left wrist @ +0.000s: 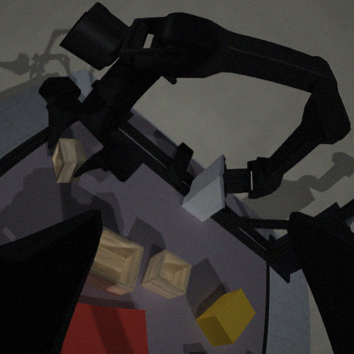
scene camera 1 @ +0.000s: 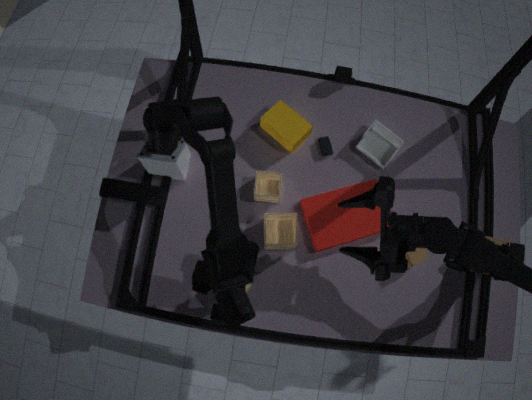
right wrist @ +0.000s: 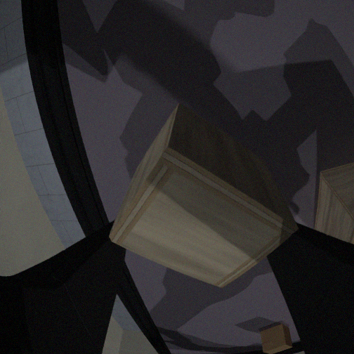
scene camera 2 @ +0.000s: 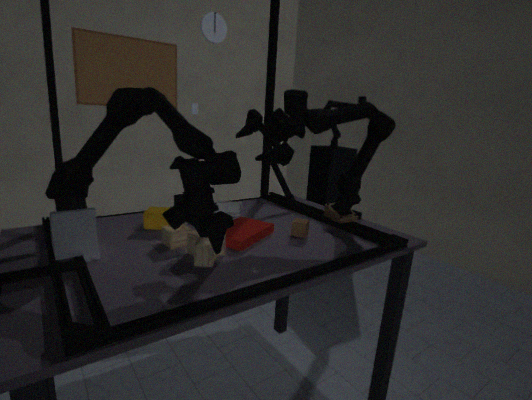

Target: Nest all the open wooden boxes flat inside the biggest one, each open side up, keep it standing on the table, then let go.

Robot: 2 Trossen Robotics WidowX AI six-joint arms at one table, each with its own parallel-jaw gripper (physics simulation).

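Places are measured from the left arm's base along level axes (x ahead, y left, z up), in millimetres.
Where they show: left gripper, between the fingertips: [scene camera 1: 339,227] [scene camera 2: 245,147]; right gripper, between the fingertips: [scene camera 2: 212,249]; left arm's base, origin of its link: [scene camera 2: 341,209]; right arm's base, origin of its link: [scene camera 1: 162,148] [scene camera 2: 72,217].
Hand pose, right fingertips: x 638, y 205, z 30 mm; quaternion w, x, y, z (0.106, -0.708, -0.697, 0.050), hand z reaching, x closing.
Things, the pixels of their top centre, and the offset from my right fingertips.
- biggest open wooden box, centre of its top: [scene camera 1: 281,229] [scene camera 2: 206,233] dx -54, dy -162, dz -23 mm
- smaller wooden box, centre of its top: [scene camera 1: 268,184] [scene camera 2: 176,227] dx +0, dy -269, dz -34 mm
- third wooden box, centre of its top: [scene camera 2: 206,241] dx +15, dy -3, dz +21 mm
- red block, centre of its top: [scene camera 1: 348,213] [scene camera 2: 241,227] dx -213, dy -243, dz -56 mm
- yellow block, centre of its top: [scene camera 1: 286,121] [scene camera 2: 163,210] dx -12, dy -445, dz -29 mm
- dark block, centre of its top: [scene camera 1: 326,145] dx -127, dy -421, dz -69 mm
- white tray, centre of its top: [scene camera 1: 381,141] [scene camera 2: 229,204] dx -271, dy -453, dz -35 mm
- small brown block, centre of its top: [scene camera 1: 416,253] [scene camera 2: 300,220] dx -409, dy -174, dz -36 mm
The biggest open wooden box [scene camera 1: 280,243] [left wrist: 114,282] [right wrist: 339,205] stands open side up on the table beside the red block. A smaller wooden box [scene camera 1: 268,195] [scene camera 2: 175,237] [left wrist: 162,281] stands open side up close to it. My right gripper [left wrist: 62,161] [right wrist: 194,226] is shut on a third wooden box [scene camera 2: 204,253] [left wrist: 70,162] [right wrist: 200,215] and holds it above the table near the front edge, its open side facing sideways. In scene camera 1, the arm mostly hides it. My left gripper [scene camera 1: 341,226] [scene camera 2: 247,147] is open and empty, high above the red block.
A red block [scene camera 1: 320,225] [scene camera 2: 247,232] [left wrist: 110,330] lies right of the biggest box. A yellow block [scene camera 1: 286,126] [left wrist: 227,317], a dark block [scene camera 1: 325,146] and a white tray [scene camera 1: 368,153] are further back. A small brown block [scene camera 1: 416,256] [scene camera 2: 300,228] [right wrist: 276,338] is at the right.
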